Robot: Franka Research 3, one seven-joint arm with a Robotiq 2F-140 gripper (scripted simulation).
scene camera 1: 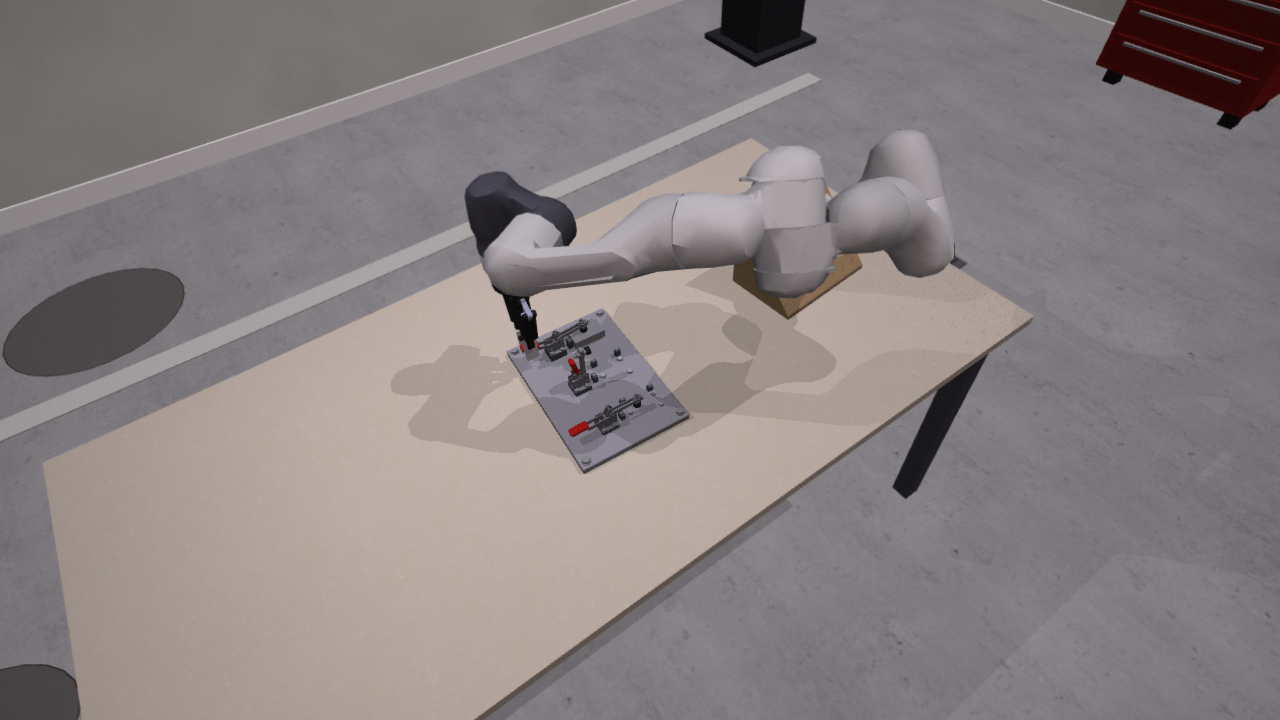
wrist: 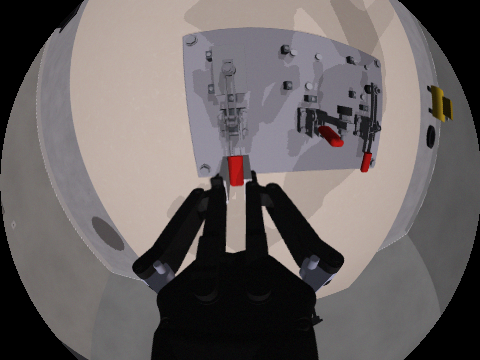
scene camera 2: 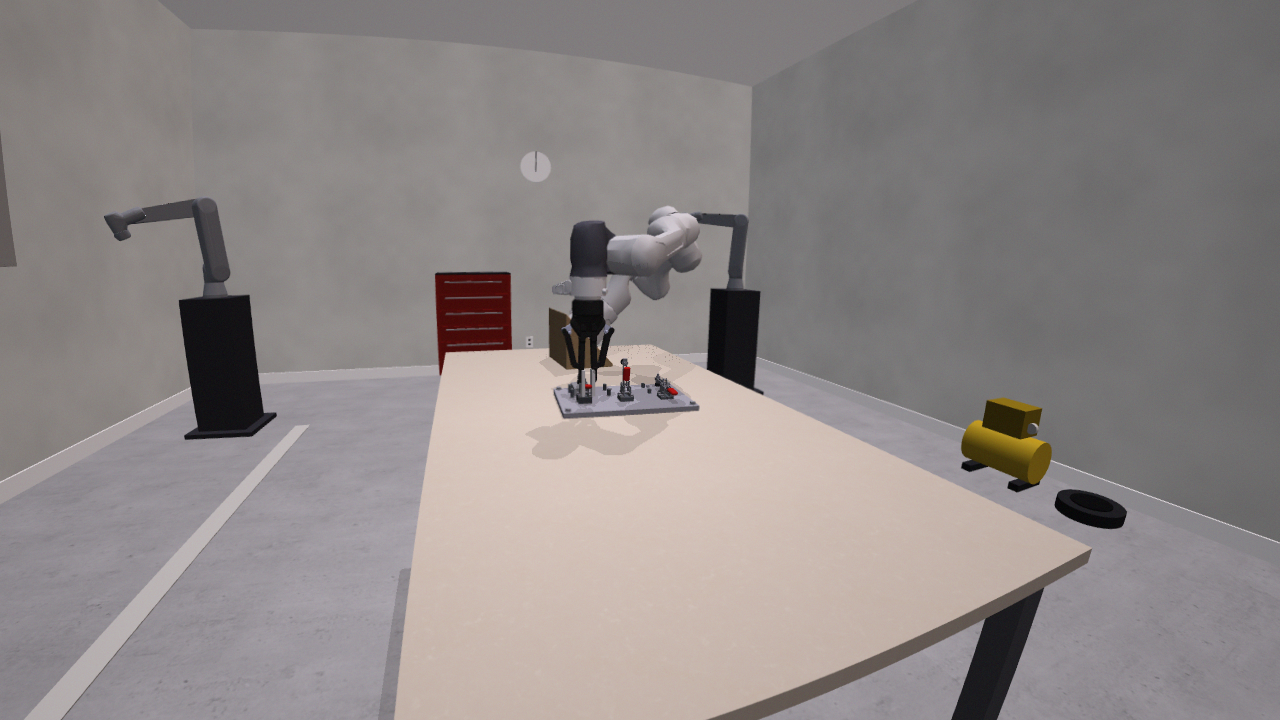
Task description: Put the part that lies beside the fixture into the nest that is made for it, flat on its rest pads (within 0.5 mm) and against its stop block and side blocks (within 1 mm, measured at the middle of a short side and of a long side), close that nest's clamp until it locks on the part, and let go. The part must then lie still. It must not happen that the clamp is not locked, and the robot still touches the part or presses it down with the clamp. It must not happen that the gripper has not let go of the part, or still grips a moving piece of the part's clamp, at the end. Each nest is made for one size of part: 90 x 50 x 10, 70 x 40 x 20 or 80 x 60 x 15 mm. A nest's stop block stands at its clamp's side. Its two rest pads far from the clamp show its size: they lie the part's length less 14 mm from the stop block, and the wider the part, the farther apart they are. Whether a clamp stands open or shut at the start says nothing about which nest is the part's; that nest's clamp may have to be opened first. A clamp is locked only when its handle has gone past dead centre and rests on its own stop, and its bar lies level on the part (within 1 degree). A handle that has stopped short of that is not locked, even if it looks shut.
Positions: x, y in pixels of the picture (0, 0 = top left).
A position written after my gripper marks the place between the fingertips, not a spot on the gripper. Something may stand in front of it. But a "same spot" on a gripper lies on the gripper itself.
my gripper: scene camera 1; wrist 236, 164; scene camera 2
same spot on my gripper: (scene camera 1: 524, 320) = (scene camera 2: 612, 332)
